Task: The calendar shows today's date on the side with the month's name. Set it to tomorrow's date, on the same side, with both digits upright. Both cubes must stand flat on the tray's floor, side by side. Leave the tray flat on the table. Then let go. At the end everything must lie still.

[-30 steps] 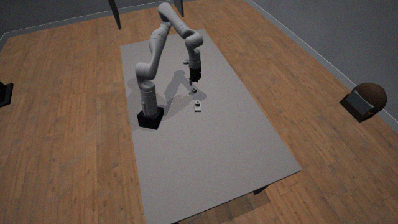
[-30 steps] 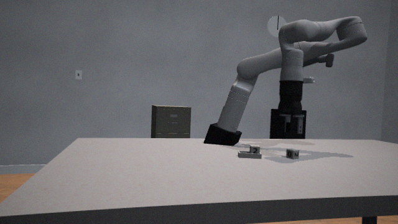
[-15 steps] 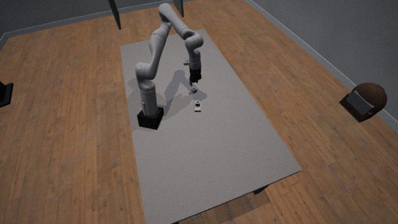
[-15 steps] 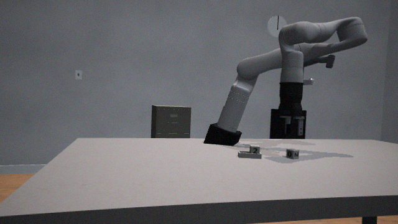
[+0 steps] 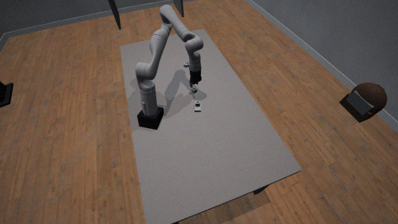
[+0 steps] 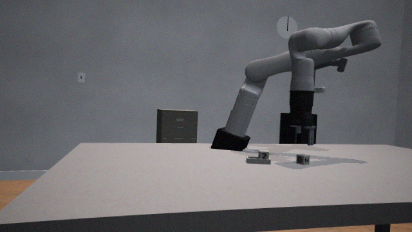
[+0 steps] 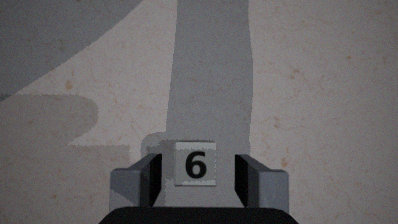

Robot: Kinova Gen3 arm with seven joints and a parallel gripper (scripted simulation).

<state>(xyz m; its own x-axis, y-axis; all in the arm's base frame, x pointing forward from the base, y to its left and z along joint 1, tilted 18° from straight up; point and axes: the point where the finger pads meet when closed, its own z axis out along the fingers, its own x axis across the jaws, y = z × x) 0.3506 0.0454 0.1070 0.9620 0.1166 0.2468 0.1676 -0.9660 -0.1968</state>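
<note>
Now: the digit cube 7 cm below my hand. Round my hand: calendar tray: 5 cm behind, 15 cm to the right, 8 cm below.
</note>
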